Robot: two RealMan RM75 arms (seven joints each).
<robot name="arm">
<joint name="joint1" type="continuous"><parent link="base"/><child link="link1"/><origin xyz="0 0 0.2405" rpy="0 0 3.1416"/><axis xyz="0 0 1"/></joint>
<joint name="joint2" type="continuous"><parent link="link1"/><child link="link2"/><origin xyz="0 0 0" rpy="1.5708 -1.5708 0"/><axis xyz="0 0 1"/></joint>
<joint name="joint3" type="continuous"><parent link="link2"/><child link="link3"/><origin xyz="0.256 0 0" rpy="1.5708 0 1.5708"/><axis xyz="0 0 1"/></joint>
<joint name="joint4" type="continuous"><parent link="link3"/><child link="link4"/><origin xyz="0 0 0" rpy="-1.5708 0 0"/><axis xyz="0 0 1"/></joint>
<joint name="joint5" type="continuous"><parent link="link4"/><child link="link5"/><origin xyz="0 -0.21 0" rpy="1.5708 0 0"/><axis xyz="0 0 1"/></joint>
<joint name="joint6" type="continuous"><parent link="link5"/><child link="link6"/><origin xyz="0 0 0" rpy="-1.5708 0 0"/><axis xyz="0 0 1"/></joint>
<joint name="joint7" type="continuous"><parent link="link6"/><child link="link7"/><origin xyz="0 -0.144 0" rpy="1.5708 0 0"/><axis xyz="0 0 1"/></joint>
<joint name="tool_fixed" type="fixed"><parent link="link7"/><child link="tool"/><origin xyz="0 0 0"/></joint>
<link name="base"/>
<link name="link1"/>
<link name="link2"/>
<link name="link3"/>
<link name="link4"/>
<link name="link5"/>
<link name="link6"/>
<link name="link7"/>
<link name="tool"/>
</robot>
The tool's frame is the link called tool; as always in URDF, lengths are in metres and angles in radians. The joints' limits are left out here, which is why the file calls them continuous.
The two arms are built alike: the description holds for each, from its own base.
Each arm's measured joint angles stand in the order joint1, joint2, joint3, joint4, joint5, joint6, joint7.
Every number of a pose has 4 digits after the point. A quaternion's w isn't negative.
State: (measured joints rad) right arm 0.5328 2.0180 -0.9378 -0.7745 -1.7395 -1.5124 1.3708; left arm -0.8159 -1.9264 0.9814 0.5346 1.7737 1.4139 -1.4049
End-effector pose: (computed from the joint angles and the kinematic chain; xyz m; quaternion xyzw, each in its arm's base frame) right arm 0.2224 0.3553 0.0242 -0.9489 0.1124 0.2559 0.1461; left arm -0.1740 0.4117 0.0169 -0.9658 -0.0957 -0.2125 0.1138
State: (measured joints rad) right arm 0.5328 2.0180 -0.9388 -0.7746 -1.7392 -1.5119 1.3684; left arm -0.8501 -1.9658 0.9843 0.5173 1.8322 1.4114 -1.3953
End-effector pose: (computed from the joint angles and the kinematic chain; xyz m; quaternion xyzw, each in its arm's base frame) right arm 0.2223 0.3553 0.0241 -0.9492 0.1112 0.2556 0.1463; left arm -0.1637 0.4066 -0.0060 -0.9732 -0.0837 -0.1964 0.0860
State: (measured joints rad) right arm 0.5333 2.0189 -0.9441 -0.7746 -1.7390 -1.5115 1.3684; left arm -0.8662 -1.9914 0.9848 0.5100 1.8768 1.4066 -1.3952
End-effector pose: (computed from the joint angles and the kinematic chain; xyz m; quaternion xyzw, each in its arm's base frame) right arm 0.2217 0.3550 0.0229 -0.9498 0.1104 0.2548 0.1441; left arm -0.1599 0.4023 -0.0201 -0.9775 -0.0793 -0.1825 0.0698
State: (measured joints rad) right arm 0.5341 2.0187 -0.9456 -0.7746 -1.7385 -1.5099 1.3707; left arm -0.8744 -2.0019 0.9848 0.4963 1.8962 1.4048 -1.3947
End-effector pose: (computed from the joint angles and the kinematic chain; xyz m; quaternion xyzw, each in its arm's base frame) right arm 0.2214 0.3553 0.0227 -0.9498 0.1111 0.2546 0.1439; left arm -0.1594 0.3994 -0.0274 -0.9792 -0.0808 -0.1763 0.0603
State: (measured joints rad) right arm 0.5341 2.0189 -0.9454 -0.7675 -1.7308 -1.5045 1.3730; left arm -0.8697 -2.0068 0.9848 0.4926 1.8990 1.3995 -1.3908
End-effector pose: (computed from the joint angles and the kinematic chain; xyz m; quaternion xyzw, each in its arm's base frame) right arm 0.2219 0.3558 0.0223 -0.9480 0.1160 0.2581 0.1457; left arm -0.1616 0.3978 -0.0301 -0.9791 -0.0836 -0.1754 0.0603
